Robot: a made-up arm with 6 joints. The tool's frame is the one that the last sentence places.
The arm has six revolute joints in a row. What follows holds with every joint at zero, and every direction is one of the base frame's.
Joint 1 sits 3.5 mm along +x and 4.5 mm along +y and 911.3 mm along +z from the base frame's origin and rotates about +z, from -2.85 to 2.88 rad.
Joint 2 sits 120.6 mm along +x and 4.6 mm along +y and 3 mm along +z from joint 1 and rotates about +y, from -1.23 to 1.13 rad.
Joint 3 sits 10.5 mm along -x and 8.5 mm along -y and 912.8 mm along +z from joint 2 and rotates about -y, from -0.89 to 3.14 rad.
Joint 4 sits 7.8 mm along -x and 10 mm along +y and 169.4 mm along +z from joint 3 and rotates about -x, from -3.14 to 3.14 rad.
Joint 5 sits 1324.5 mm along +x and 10.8 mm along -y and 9.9 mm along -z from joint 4 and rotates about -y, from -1.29 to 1.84 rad.
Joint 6 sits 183.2 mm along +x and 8.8 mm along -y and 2.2 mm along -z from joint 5 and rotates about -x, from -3.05 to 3.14 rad.
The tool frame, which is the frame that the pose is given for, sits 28.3 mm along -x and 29.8 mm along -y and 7.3 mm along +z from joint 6; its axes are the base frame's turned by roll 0.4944, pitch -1.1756 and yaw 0.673 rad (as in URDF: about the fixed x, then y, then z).
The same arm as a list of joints. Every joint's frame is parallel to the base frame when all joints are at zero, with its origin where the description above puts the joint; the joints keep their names.
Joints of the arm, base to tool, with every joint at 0 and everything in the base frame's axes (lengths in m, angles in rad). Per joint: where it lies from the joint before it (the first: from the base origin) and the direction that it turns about. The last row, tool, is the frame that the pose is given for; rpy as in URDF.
joint 1: axis 0 0 1 origin 0.0035 0.0045 0.9113
joint 2: axis 0 1 0 origin 0.1206 0.0046 0.003
joint 3: axis 0 -1 0 origin -0.0105 -0.0085 0.9128
joint 4: axis -1 0 0 origin -0.0078 0.01 0.1694
joint 5: axis 0 -1 0 origin 1.3245 -0.0108 -0.0099
joint 6: axis -1 0 0 origin 0.1832 -0.0088 -0.0022
tool: origin -0.0283 -0.0298 0.0073 rpy 0.4944 -1.1756 0.673
Joint limits (rad, base to tool): -2.85..2.88 -1.23..1.13 -0.89..3.14 -3.14..3.14 -1.29..1.84 -3.05..3.14

